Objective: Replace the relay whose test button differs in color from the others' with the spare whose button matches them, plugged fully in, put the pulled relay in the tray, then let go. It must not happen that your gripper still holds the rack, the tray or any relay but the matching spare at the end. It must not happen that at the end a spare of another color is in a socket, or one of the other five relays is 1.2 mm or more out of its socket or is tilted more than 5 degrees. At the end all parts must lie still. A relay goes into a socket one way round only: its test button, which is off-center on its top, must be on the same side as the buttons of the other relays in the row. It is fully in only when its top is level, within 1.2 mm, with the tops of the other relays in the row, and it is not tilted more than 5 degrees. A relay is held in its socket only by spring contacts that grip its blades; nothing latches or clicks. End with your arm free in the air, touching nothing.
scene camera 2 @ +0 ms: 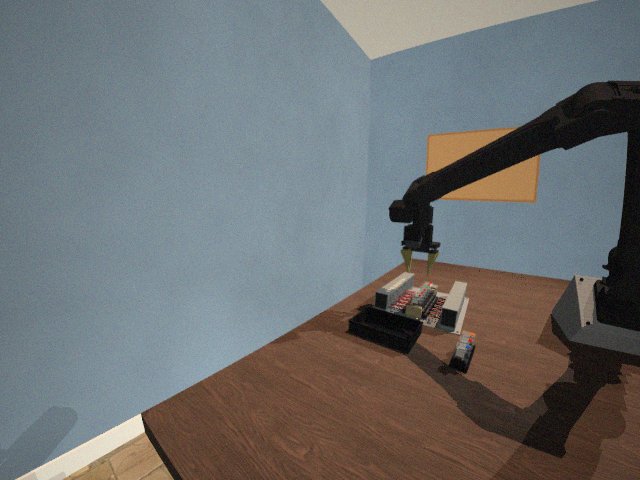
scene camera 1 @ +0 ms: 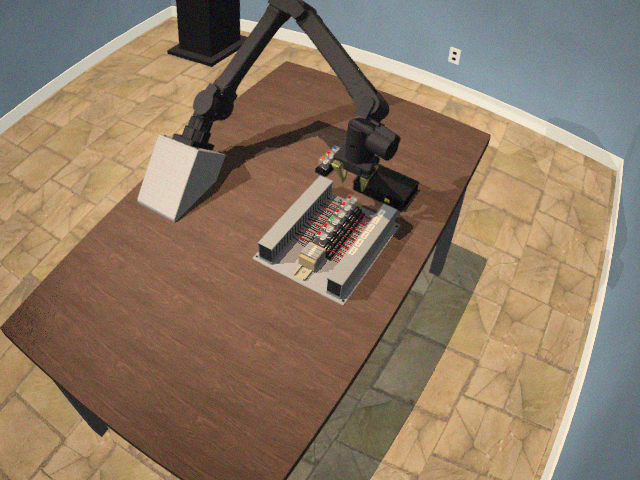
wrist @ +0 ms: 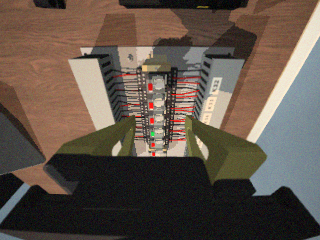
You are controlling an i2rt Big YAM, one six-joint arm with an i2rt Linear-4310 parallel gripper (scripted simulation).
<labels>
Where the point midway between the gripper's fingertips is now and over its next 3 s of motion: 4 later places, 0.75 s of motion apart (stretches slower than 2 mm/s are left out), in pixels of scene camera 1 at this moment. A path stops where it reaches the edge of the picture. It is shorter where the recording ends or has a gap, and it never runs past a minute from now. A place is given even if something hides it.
My gripper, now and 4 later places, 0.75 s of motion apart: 353,185; 332,207; 334,206; 335,206; 335,206
</labels>
